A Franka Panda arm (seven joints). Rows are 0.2 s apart.
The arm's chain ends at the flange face. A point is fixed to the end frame.
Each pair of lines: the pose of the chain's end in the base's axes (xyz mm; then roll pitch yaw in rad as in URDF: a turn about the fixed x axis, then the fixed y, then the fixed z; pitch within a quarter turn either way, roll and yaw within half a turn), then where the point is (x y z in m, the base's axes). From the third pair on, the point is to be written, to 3 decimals.
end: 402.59 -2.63 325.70 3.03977 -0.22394 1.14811
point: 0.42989 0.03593 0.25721
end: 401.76 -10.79 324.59 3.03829 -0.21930 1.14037
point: 0.42933 0.02722 0.25590
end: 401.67 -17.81 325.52 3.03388 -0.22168 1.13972
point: 0.430 0.020 0.257
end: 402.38 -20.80 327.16 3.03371 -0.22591 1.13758
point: 0.431 0.017 0.259
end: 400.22 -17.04 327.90 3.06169 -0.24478 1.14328
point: 0.427 0.023 0.260
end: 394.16 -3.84 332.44 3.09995 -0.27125 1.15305
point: 0.418 0.040 0.266
